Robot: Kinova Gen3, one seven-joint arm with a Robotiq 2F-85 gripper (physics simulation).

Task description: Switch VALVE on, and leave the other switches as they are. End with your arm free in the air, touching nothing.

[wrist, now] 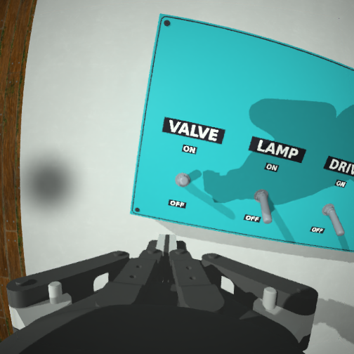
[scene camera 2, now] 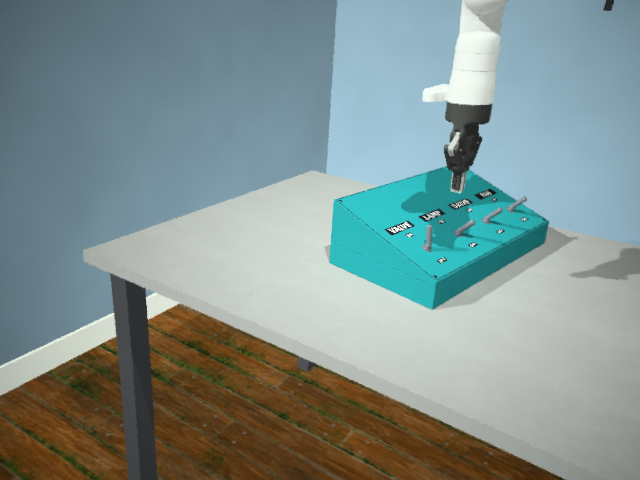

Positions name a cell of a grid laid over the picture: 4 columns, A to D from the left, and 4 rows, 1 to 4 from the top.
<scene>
In view: the gripper (scene camera 2: C2) and a teal switch box (scene camera 2: C2).
The gripper also shows in the wrist view (wrist: B3). The teal switch box also shows in the wrist view (wrist: C2).
</scene>
